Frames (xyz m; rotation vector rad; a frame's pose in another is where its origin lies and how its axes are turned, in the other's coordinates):
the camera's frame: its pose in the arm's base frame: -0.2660 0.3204 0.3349 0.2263 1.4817 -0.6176
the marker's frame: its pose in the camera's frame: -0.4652 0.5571 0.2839 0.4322 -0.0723 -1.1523
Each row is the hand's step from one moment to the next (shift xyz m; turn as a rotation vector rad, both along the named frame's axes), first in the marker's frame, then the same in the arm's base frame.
Working: the marker's frame: its pose in the arm's base frame: 0.2778 0.7524 0.6885 -0.3644 1.2958 -1.8472

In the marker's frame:
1: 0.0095 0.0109 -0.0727 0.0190 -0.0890 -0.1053
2: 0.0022 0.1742 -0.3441 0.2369 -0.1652 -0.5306
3: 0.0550 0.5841 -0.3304 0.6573 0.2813 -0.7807
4: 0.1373 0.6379 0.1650 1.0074 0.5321 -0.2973
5: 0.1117 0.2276 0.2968 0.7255 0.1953 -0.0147
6: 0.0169 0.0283 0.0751 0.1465 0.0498 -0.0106
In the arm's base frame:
1: -0.0474 0.0378 -0.0426 -0.1202 0.0637 0.0293
2: -0.1418 0.1964 -0.3001 -0.5618 0.1789 -0.1316
3: 0.0234 0.0970 -0.6659 -0.7744 -0.0361 -0.7209
4: 0.3155 -0.2883 -0.5199 -0.5635 -0.6416 -0.8107
5: 0.2267 -0.3024 -0.0977 -0.3645 -0.5661 -0.3338
6: 0.0508 -0.0643 0.0035 -0.0737 -0.1107 -0.0798

